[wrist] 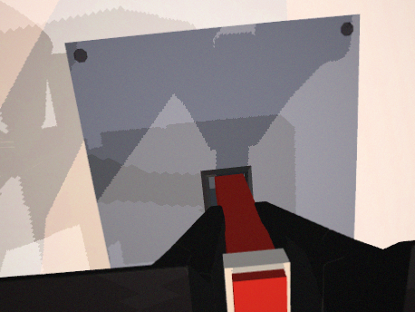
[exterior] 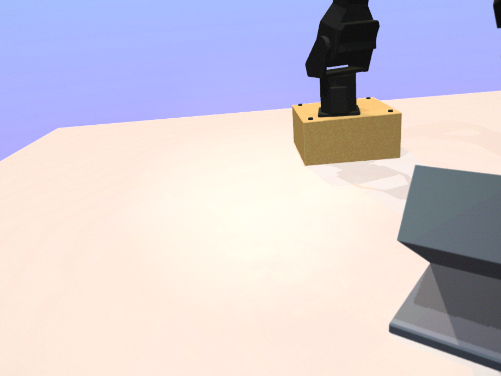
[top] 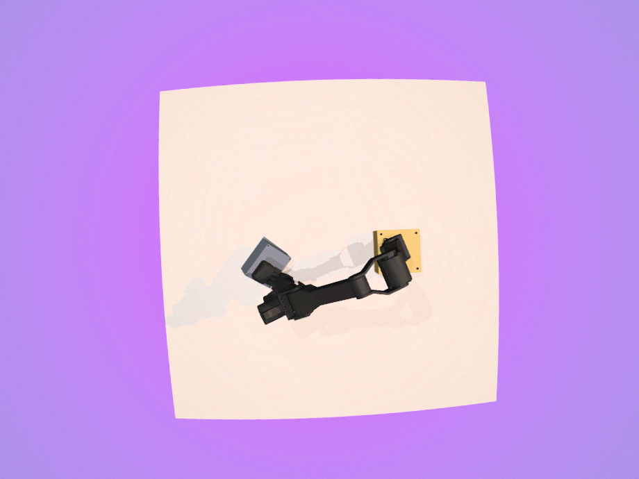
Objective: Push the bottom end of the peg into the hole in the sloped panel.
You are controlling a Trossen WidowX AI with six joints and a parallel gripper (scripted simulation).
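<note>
Right now the grey sloped panel is 3 cm ahead of my gripper tip, 2 cm to the right of it and 4 cm below it. Round my gripper tip: red peg: 1 cm behind, 1 cm above.
</note>
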